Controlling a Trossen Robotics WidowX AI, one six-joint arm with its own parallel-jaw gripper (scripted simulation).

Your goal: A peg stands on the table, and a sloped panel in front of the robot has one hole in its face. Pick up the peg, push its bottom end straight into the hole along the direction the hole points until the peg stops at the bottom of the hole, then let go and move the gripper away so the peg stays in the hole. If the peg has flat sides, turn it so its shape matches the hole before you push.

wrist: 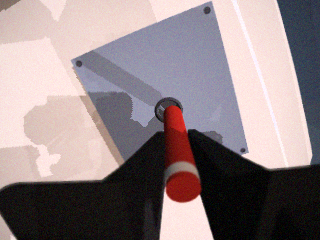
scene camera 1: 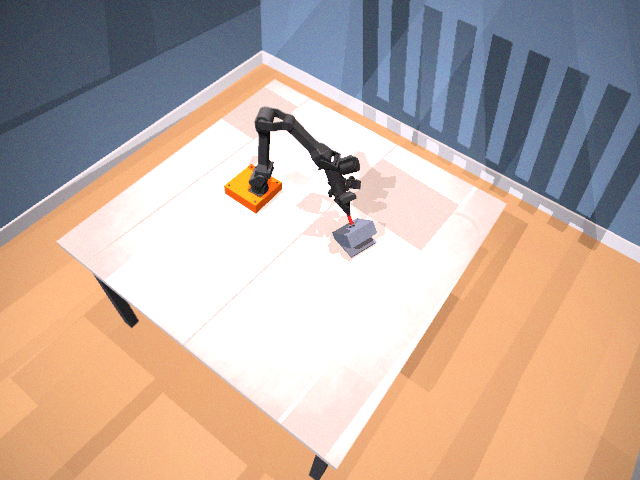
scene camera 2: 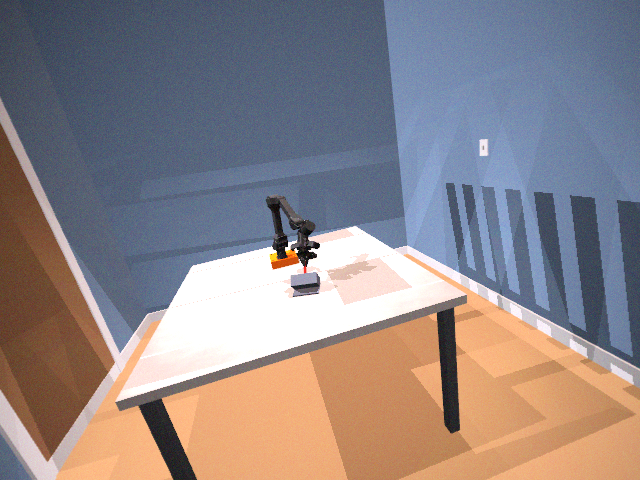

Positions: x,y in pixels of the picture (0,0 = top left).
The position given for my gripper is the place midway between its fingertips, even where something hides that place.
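Scene:
My gripper [scene camera 1: 348,214]: holding round red peg [wrist: 182,183].

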